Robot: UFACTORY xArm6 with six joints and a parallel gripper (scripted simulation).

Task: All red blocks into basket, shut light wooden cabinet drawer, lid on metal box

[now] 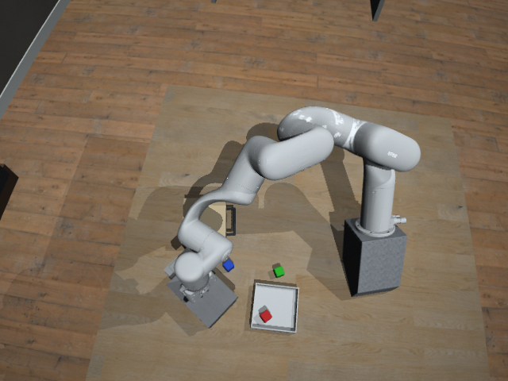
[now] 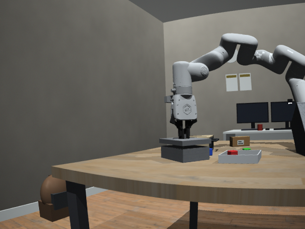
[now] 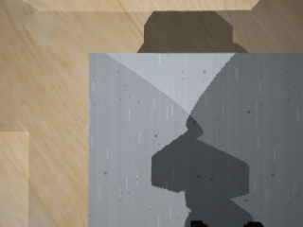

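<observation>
Now: the grey metal box 8 cm below my hand. Round my hand: light wooden cabinet (24 cm to the right, 7 cm below); grey lid (3 cm below); drawer (1 cm behind, 24 cm to the right, 7 cm below).
</observation>
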